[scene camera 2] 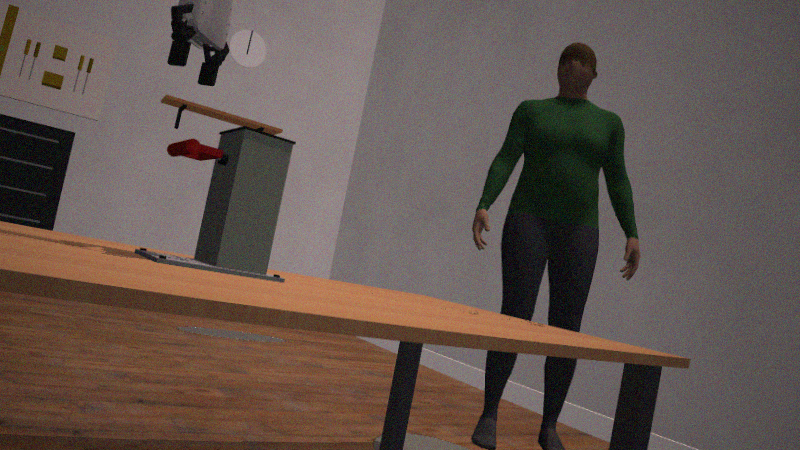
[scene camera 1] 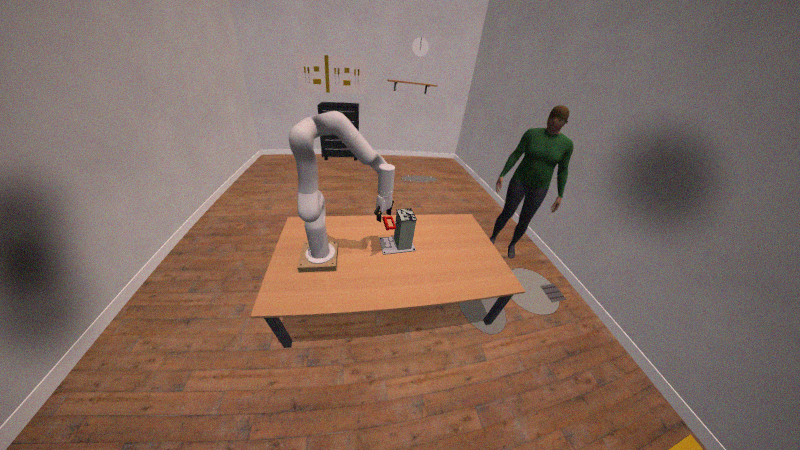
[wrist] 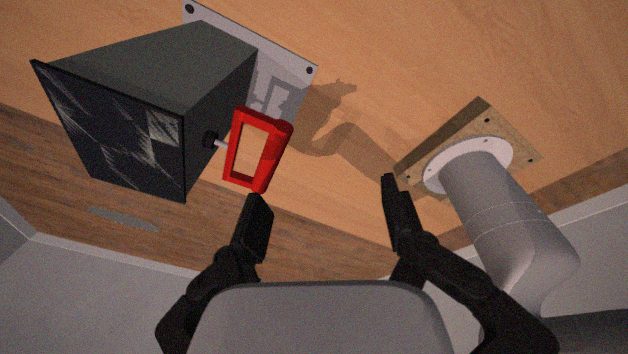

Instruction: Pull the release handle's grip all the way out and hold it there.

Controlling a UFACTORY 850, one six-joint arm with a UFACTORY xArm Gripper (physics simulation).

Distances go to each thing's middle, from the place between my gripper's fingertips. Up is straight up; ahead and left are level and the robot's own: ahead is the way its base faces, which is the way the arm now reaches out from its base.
Right now the grey base plate [scene camera 2: 162, 258] is 31 cm below my hand, 12 cm to the left of it and 10 cm ahead of it.
